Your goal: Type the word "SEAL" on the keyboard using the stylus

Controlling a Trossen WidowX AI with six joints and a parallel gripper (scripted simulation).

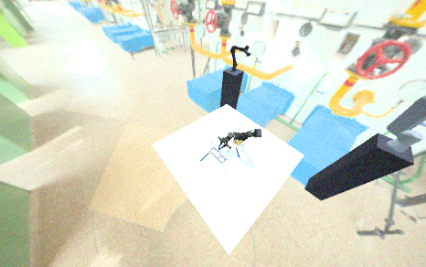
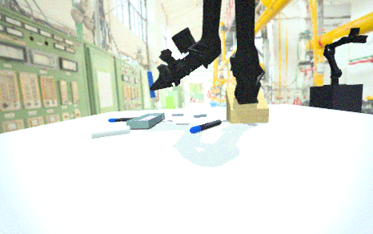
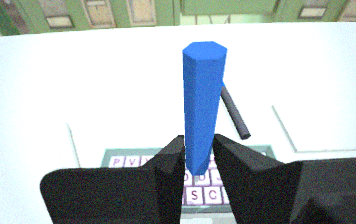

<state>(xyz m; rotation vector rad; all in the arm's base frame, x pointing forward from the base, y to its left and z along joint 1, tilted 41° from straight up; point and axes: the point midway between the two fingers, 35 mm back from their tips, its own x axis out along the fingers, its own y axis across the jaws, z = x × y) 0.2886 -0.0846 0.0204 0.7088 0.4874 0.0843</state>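
Now: gripper tip 11 cm above the S key. From my gripper tip the other things lie so: white cylinder: 17 cm to the left, 11 cm below, 8 cm ahead; blue stylus: 1 cm below; grey piece: 18 cm behind, 12 cm below, 10 cm to the right.
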